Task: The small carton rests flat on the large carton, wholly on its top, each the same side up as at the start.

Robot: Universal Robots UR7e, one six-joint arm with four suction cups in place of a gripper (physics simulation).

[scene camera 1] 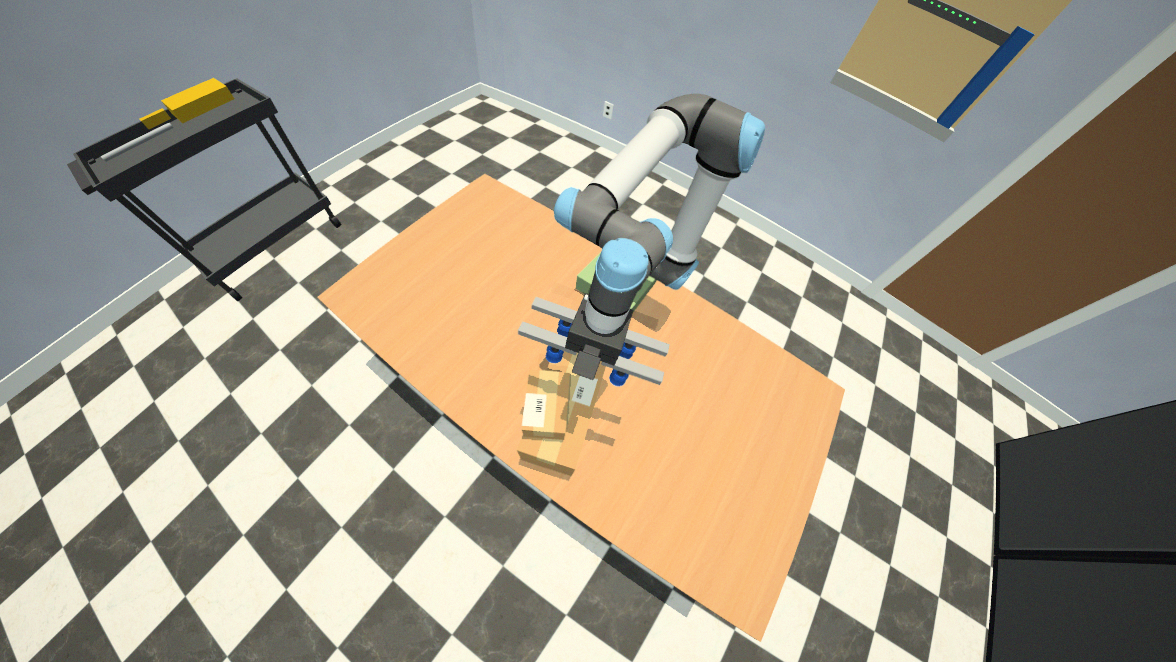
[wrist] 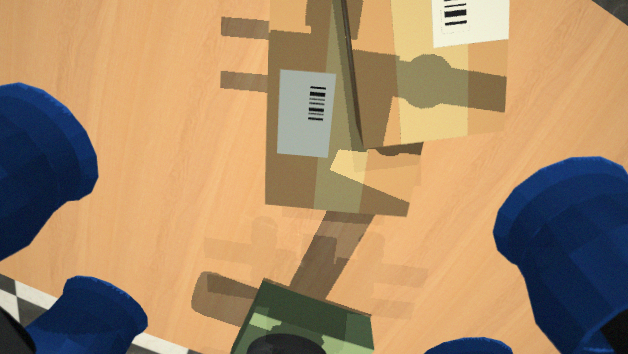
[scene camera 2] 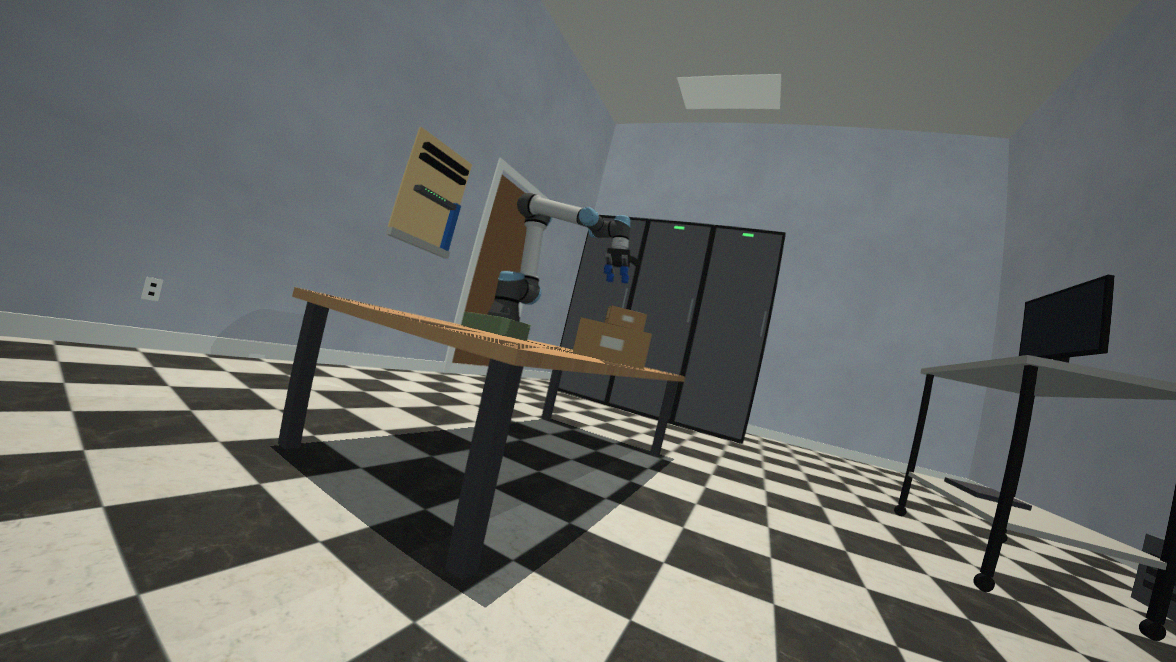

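Where they show: hand at its tool point: [wrist: 283, 279] [scene camera 2: 616, 277]; arm's base at its link origin: [scene camera 2: 503, 319].
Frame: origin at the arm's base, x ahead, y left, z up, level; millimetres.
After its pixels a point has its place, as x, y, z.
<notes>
The small carton [scene camera 1: 539, 409] {564, 170, 155} [scene camera 2: 627, 318] {567, 125, 118} [wrist: 430, 125] {484, 125, 155} lies on top of the large carton [scene camera 1: 555, 450] {596, 256, 81} [scene camera 2: 633, 349] {609, 161, -1} [wrist: 300, 185] {361, 168, 81}, turned a little against it and toward one side. It looks flat, with its white barcode label up. The wrist view does not show whether its outer edge overhangs, and its upper part is cut off there. The large carton stands on the table, its own label up beside the small one. My suction gripper [scene camera 1: 590, 353] {431, 192, 298} [scene camera 2: 617, 273] {431, 192, 298} hangs well above the cartons, its blue cups off and empty, touching neither carton.
The green arm base [scene camera 1: 585, 277] {97, -90, 5} [scene camera 2: 502, 324] {111, -107, -25} [wrist: 305, 300] {94, 20, -59} stands on the wooden table [scene camera 1: 699, 493] {381, 636, -72} behind the cartons. A black cart [scene camera 1: 197, 144] with yellow boxes stands beyond the table. Dark cabinets [scene camera 1: 1086, 493] [scene camera 2: 674, 312] stand by the wall. A monitor [scene camera 2: 1069, 320] is on another desk.
</notes>
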